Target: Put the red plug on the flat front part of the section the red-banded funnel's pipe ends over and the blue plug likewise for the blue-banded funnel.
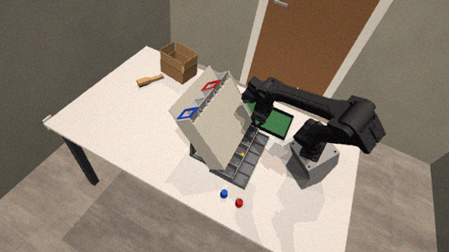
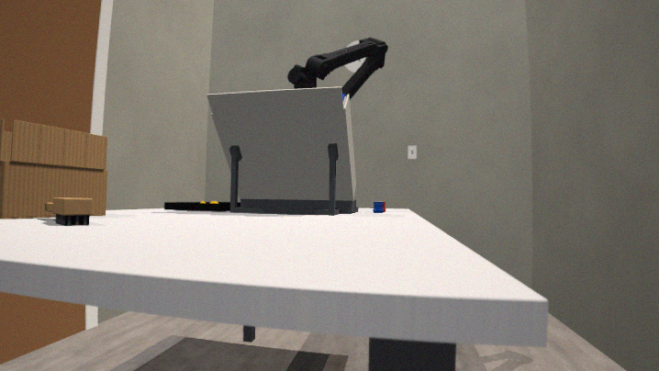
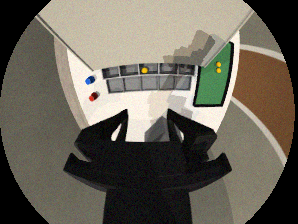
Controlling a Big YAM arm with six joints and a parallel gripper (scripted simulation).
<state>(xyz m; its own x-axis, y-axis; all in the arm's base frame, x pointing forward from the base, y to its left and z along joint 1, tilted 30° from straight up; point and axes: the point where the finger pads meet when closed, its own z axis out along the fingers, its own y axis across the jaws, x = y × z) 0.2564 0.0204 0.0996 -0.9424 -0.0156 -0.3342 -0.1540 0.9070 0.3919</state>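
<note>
The green marble tray lies 33 cm to the right of my hand, 30 cm below it and 9 cm ahead of it. Round my hand: grey cover: 14 cm ahead, 10 cm below, 2 cm to the left.
</note>
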